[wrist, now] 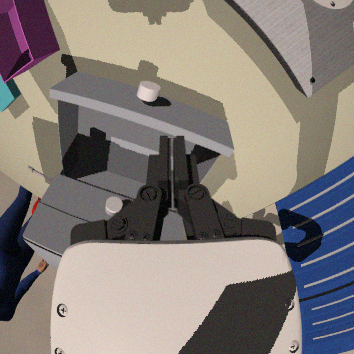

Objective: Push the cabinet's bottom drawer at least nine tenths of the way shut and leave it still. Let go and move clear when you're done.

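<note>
The grey cabinet shows at the lower left in the wrist view, partly hidden behind my gripper. Its bottom drawer stands well out, with the open inside showing between the cabinet and the drawer's front panel. A white knob is on the outer face of that panel. Another white knob is on the cabinet's front. My gripper is shut and empty. Its fingertips appear over the open drawer, just on the cabinet side of the front panel; whether they touch it cannot be told.
A magenta bin and a teal block are at the upper left. A brushed metal plate is at the upper right. A blue striped object is at the right. Part of a person in blue shows at the lower left.
</note>
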